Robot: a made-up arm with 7 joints.
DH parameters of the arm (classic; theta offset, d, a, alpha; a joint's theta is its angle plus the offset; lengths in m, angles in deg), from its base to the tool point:
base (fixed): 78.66 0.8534 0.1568 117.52
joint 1: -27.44 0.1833 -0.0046 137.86
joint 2: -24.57 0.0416 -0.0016 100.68
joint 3: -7 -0.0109 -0.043 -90
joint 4: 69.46 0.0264 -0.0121 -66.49
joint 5: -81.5 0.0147 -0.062 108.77
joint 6: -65.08 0.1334 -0.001 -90
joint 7: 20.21 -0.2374 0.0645 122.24
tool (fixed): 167.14 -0.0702 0 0
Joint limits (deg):
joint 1: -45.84..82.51
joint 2: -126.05..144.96
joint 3: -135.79..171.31
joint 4: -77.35..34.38
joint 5: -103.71..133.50
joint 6: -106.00..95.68
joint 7: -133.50..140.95
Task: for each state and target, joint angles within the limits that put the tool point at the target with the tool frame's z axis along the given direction. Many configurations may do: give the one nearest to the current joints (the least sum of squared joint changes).
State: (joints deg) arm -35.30 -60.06 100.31 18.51 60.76 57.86 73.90
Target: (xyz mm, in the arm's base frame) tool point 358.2 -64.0 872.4 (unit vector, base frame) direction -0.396 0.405 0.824
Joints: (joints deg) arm -32.99 -86.74 69.22 -10.41 74.37 30.72 88.60
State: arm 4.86 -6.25 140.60 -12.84 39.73 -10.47 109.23
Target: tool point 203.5 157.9 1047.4 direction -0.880 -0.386 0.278
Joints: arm 3.20 -22.90 148.96 -3.53 56.31 -5.31 65.95
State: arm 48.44 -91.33 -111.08 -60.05 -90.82 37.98 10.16
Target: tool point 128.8 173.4 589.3 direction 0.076 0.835 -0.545
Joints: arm 80.76 -101.18 -90.25 -75.41 -103.71 74.52 10.97
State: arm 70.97 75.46 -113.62 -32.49 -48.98 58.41 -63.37
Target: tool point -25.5 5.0 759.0 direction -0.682 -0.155 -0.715
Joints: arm 82.51 35.13 -108.95 -48.66 -52.09 24.28 -70.08
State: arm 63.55 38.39 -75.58 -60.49 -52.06 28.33 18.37
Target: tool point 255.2 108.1 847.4 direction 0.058 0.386 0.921
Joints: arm 38.61 56.40 -58.51 -20.18 -48.34 75.85 27.24
